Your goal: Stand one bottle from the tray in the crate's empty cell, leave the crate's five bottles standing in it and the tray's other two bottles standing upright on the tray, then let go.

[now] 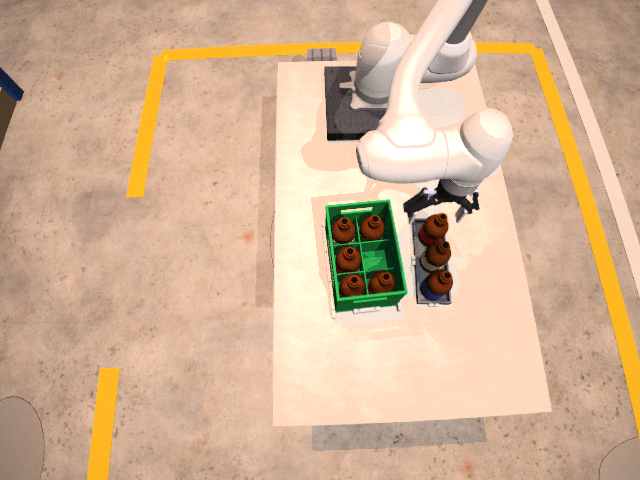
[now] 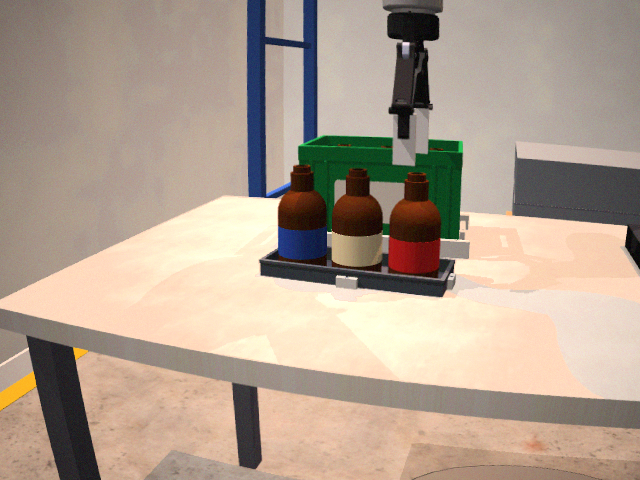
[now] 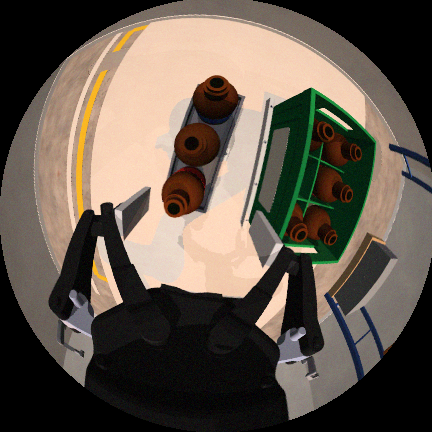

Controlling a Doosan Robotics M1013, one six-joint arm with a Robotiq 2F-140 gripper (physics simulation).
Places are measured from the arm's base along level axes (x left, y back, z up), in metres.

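Pixels of known places: gripper, fingertip midpoint: [image 1: 433,219] [image 2: 411,158] [image 3: 200,209]; arm's base at its link origin: [image 1: 373,92].
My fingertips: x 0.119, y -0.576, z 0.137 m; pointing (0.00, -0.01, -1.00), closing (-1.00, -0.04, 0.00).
For each thing: its top centre in the pictures, then the offset to it from my fingertips. Level surfaces: height alone.
- red-labelled bottle at its top centre: [image 3: 173,208] [image 2: 416,173] [image 1: 443,216] dx +0.035, dy +0.015, dz -0.016 m
- cream-labelled bottle at its top centre: [image 3: 191,142] [image 2: 357,169] [image 1: 445,245] dx +0.032, dy -0.072, dz -0.016 m
- blue-labelled bottle at its top centre: [image 3: 216,82] [image 2: 301,165] [image 1: 447,275] dx +0.027, dy -0.159, dz -0.016 m
- dark tray at its top centre: [image 2: 358,259] [image 3: 200,145] [image 1: 431,259] dx +0.030, dy -0.069, dz -0.150 m
- green crate at its top centre: [image 3: 340,193] [image 2: 386,142] [image 1: 365,247] dx -0.195, dy -0.084, dz -0.001 m
- table at its surface level: dz -0.176 m
My gripper [image 1: 434,212] [image 2: 413,151] [image 3: 200,209] is open and empty, its fingertips a little higher than the bottle tops and off the tray's arm-base end. The red-labelled bottle [image 1: 434,227] [image 2: 414,227] [image 3: 183,192] is nearest it; the cream-labelled bottle [image 1: 436,254] [image 2: 356,232] [image 3: 197,144] is in the middle, the blue-labelled bottle [image 1: 438,284] [image 2: 302,227] [image 3: 215,97] farthest. All three stand upright on the dark tray [image 1: 415,281] [image 2: 398,282]. The green crate [image 1: 369,298] [image 2: 379,155] [image 3: 300,130] holds five standing bottles; its empty cell [image 1: 376,259] is the middle one on the tray side.
The crate stands close beside the tray, with a narrow gap between. Pale fixture strips edge the crate's base. The arm's base stands on a dark plate [image 1: 341,118] at the table's back. A blue frame [image 2: 256,103] and a grey box [image 2: 568,186] show beyond the table [image 2: 180,310].
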